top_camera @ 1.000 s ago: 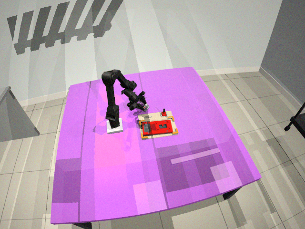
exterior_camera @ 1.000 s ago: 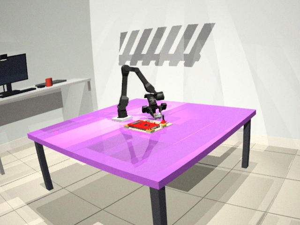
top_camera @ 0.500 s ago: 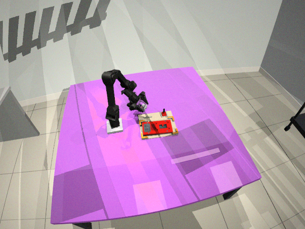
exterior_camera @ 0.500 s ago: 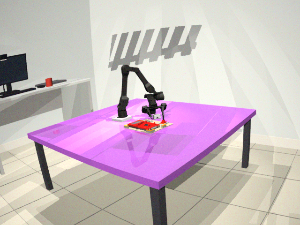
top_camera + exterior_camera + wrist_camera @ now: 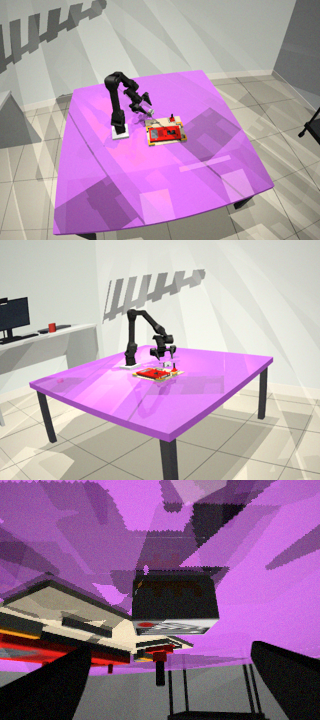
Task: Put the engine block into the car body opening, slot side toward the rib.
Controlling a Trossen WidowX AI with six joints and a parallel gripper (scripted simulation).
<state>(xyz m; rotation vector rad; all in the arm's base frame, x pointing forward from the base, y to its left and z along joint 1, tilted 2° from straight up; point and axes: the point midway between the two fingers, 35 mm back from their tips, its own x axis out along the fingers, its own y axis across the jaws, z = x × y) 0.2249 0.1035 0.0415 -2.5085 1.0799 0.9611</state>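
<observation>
The grey engine block is 10 mm ahead of my gripper tip, 10 mm to the right of it and 30 mm below it.
</observation>
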